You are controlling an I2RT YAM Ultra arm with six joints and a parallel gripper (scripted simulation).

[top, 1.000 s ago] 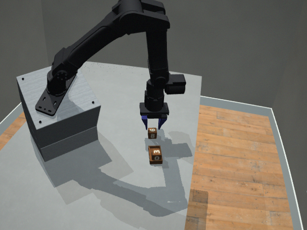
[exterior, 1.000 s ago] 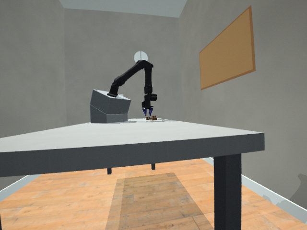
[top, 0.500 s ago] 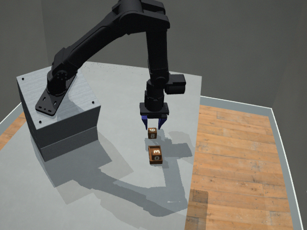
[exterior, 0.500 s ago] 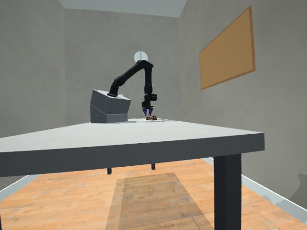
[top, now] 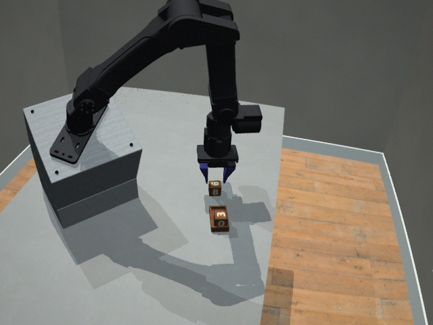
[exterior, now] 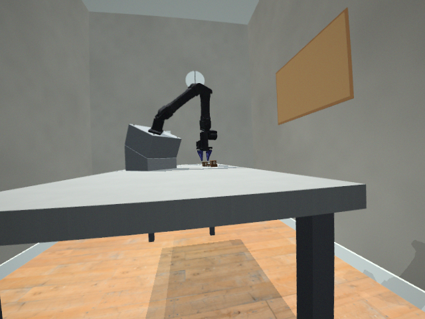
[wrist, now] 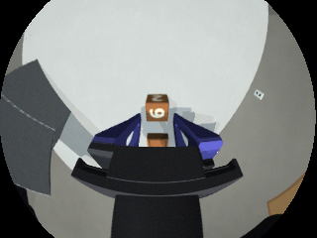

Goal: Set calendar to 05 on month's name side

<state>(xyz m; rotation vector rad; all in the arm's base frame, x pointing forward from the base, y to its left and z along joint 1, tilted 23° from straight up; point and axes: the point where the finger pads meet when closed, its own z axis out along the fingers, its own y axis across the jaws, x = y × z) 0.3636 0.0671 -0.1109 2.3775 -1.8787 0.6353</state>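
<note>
The brown wooden cube is 30 mm ahead of my hand, 120 mm to the right of it and 20 mm below it. From my hand the other things lie so: brown tray 20 mm ahead, 110 mm to the right, 40 mm below.
</note>
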